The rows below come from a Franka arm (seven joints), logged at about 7 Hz.
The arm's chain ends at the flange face. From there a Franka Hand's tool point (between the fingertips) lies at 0.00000 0.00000 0.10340 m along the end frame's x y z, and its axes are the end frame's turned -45 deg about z.
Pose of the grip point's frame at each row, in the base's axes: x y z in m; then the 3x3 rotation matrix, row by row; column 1 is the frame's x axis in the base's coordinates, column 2 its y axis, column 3 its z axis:
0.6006 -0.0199 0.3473; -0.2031 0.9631 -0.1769; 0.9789 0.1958 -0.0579; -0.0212 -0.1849 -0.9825
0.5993 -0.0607 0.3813; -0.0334 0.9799 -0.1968; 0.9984 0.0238 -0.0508; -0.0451 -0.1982 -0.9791
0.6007 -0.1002 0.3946; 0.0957 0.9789 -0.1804; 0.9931 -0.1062 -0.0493; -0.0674 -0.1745 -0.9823
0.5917 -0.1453 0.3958; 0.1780 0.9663 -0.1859; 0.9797 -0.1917 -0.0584; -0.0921 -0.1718 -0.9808
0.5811 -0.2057 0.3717; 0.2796 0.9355 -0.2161; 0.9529 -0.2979 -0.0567; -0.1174 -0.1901 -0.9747
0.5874 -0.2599 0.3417; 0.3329 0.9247 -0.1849; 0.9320 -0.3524 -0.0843; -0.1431 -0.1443 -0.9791
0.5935 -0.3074 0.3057; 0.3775 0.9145 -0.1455; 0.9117 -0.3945 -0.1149; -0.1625 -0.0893 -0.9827
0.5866 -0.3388 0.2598; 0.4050 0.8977 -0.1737; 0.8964 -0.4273 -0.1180; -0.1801 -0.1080 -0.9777
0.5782 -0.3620 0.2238; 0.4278 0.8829 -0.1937; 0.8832 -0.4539 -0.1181; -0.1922 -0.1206 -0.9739
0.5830 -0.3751 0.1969; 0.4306 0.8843 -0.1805; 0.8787 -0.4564 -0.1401; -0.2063 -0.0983 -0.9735
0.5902 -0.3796 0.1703; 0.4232 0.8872 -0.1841; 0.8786 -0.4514 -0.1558; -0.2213 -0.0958 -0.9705
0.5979 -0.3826 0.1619; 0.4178 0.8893 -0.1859; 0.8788 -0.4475 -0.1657; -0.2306 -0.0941 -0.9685
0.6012 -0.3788 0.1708; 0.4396 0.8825 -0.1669; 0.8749 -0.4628 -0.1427; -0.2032 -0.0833 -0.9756
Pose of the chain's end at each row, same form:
0.6189 -0.0139 0.4489; 0.5374 0.8246 -0.1769; 0.8306 -0.5537 -0.0579; -0.1457 -0.1158 -0.9825
0.6196 -0.0554 0.4825; 0.6693 0.7165 -0.1968; 0.7228 -0.6891 -0.0508; -0.1720 -0.1083 -0.9791
0.6194 -0.0951 0.4962; 0.7599 0.6245 -0.1804; 0.6271 -0.7773 -0.0493; -0.1710 -0.0757 -0.9823
0.6109 -0.1393 0.4972; 0.8091 0.5574 -0.1859; 0.5572 -0.8283 -0.0584; -0.1866 -0.0564 -0.9808
0.6034 -0.1998 0.4725; 0.8592 0.4638 -0.2161; 0.4632 -0.8844 -0.0567; -0.2174 -0.0514 -0.9747
0.6065 -0.2512 0.4429; 0.8893 0.4185 -0.1849; 0.4098 -0.9082 -0.0843; -0.2032 -0.0008 -0.9791
0.6085 -0.2955 0.4073; 0.9136 0.3797 -0.1455; 0.3657 -0.9236 -0.1149; -0.1780 0.0518 -0.9827
0.6046 -0.3266 0.3609; 0.9211 0.3484 -0.1737; 0.3317 -0.9360 -0.1180; -0.2037 0.0510 -0.9777
0.5982 -0.3498 0.3245; 0.9268 0.3218 -0.1937; 0.3036 -0.9455 -0.1181; -0.2212 0.0506 -0.9739
0.6017 -0.3606 0.2976; 0.9298 0.3208 -0.1805; 0.2986 -0.9441 -0.1401; -0.2154 0.0764 -0.9735
0.6092 -0.3635 0.2706; 0.9266 0.3281 -0.1841; 0.3021 -0.9405 -0.1558; -0.2242 0.0887 -0.9705
0.6171 -0.3655 0.2620; 0.9243 0.3334 -0.1859; 0.3050 -0.9378 -0.1657; -0.2296 0.0965 -0.9685
0.6185 -0.3640 0.2717; 0.9349 0.3132 -0.1669; 0.2914 -0.9459 -0.1427; -0.2026 0.0848 -0.9756

